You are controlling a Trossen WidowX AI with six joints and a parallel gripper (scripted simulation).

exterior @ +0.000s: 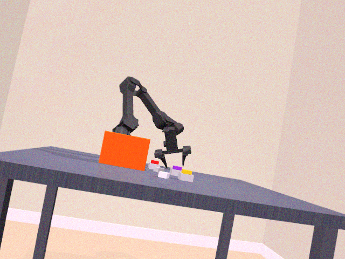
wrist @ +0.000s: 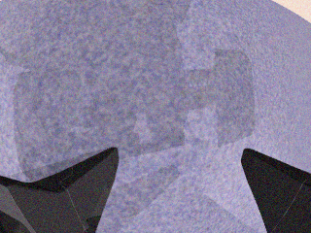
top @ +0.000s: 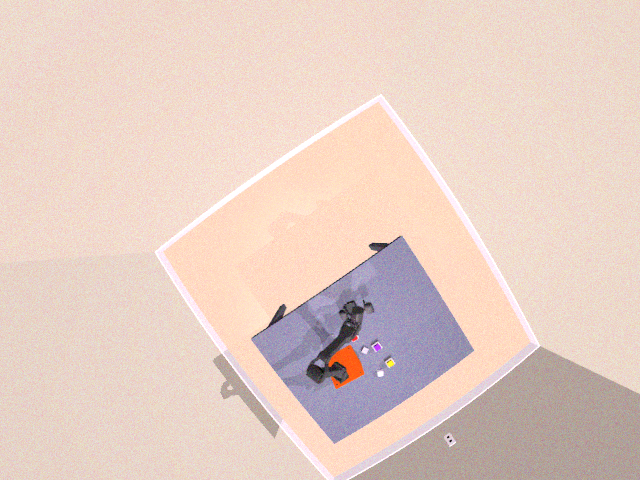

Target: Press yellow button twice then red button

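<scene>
Now: the yellow button 80 mm behind my gripper tip, 430 mm to the right of it and 20 mm above it. Round my gripper tip: purple button: 70 mm behind, 290 mm to the right, 20 mm above.
</scene>
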